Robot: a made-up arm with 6 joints. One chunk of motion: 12 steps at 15 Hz.
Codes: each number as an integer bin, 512 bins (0 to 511) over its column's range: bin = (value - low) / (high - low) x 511, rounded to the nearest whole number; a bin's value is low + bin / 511 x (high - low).
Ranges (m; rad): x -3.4..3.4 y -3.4..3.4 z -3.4..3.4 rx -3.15..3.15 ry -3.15..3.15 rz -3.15..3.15
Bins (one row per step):
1: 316 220 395 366 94 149
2: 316 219 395 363 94 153
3: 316 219 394 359 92 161
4: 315 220 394 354 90 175
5: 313 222 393 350 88 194
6: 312 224 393 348 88 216
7: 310 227 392 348 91 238
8: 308 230 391 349 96 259
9: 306 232 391 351 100 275
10: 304 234 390 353 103 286
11: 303 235 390 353 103 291
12: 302 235 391 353 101 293
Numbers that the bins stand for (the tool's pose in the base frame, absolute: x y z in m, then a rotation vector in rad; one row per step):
1: 0.8051 -0.4724 1.8564 1.3623 -1.9911 -1.3130
2: 0.8051 -0.4857 1.8564 1.3253 -1.9911 -1.2637
3: 0.8051 -0.4857 1.8431 1.2760 -2.0158 -1.1651
4: 0.7918 -0.4724 1.8431 1.2144 -2.0404 -0.9925
5: 0.7652 -0.4458 1.8297 1.1651 -2.0651 -0.7582
6: 0.7519 -0.4192 1.8297 1.1404 -2.0651 -0.4870
7: 0.7252 -0.3793 1.8164 1.1404 -2.0281 -0.2158
8: 0.6986 -0.3393 1.8031 1.1527 -1.9664 0.0432
9: 0.6720 -0.3127 1.8031 1.1774 -1.9171 0.2404
10: 0.6454 -0.2861 1.7898 1.2021 -1.8801 0.3760
11: 0.6321 -0.2728 1.7898 1.2021 -1.8801 0.4377
12: 0.6188 -0.2728 1.8031 1.2021 -1.9048 0.4623

